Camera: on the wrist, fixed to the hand. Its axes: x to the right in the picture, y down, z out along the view.
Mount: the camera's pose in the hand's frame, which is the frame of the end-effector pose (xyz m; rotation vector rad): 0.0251 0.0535 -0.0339 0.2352 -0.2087 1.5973
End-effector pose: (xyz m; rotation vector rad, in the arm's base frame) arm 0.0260 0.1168 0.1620 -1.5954 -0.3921 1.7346
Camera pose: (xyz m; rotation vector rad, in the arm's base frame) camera 0.0429 0.0890 0.1021 1.2269 -1.0603 -2.2616
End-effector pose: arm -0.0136 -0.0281 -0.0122 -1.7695 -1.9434 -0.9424
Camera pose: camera 0.0283 -0.0323 0.0413 -2.4000 -0.1975 0.0670
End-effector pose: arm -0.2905 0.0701 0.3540 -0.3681 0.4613 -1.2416
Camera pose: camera -0.2584 0.0607 0.2947 0.1270 0.2724 0.3050
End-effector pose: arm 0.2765 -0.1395 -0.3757 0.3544 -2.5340 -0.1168
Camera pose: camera 0.2631 -0.0953 -0.3257 -1.6292 -2.2628 0.7612
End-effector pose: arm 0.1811 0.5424 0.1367 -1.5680 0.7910 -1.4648
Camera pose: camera 0.1555 0.4908 0.1003 -0.4613 1.2063 -0.1708
